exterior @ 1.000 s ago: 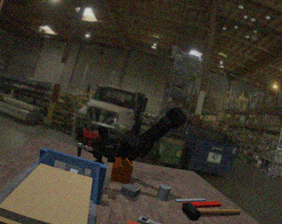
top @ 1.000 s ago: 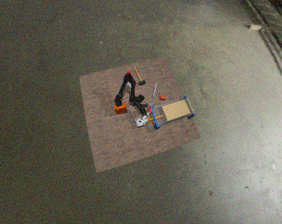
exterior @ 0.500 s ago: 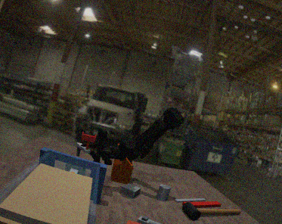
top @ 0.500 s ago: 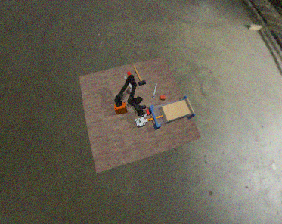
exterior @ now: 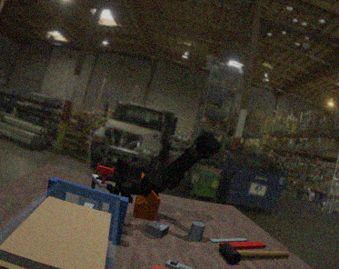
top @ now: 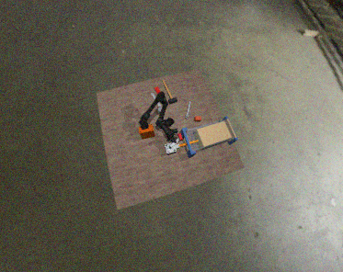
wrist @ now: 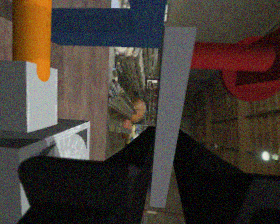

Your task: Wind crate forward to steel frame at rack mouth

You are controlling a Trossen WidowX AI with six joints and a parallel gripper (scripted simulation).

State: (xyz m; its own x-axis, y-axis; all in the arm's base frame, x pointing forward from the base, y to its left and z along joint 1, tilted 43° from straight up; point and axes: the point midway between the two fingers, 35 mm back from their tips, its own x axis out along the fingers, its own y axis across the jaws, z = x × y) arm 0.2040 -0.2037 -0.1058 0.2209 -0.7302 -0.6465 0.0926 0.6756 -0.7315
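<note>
Right now the red knob is 5 cm ahead of my gripper tip, 3 cm to the left of it and 4 cm above it. Also, from my gripper tip: blue steel frame (11 cm ahead, 1 cm to the right, 6 cm below); winch (7 cm behind, 1 cm to the right, 13 cm below); winch handle (1 cm ahead, 1 cm to the left, 1 cm above).
</note>
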